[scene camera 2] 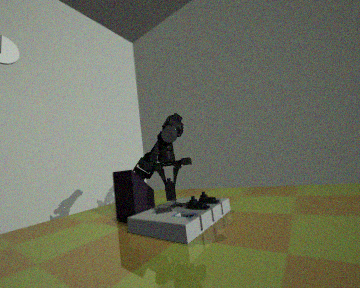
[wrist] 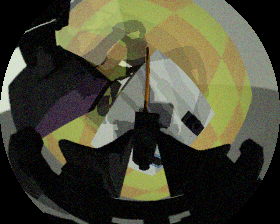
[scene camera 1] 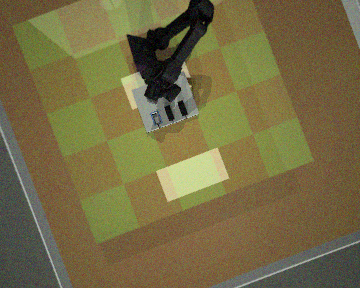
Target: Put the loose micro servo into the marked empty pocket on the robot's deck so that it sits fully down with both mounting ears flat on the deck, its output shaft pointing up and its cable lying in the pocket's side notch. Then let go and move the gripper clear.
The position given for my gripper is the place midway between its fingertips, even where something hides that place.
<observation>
In view: my gripper (wrist: 145, 133), a micro servo (wrist: 146, 128) and a robot deck (scene camera 1: 145, 105).
The robot deck also shows in the wrist view (wrist: 172, 93).
</observation>
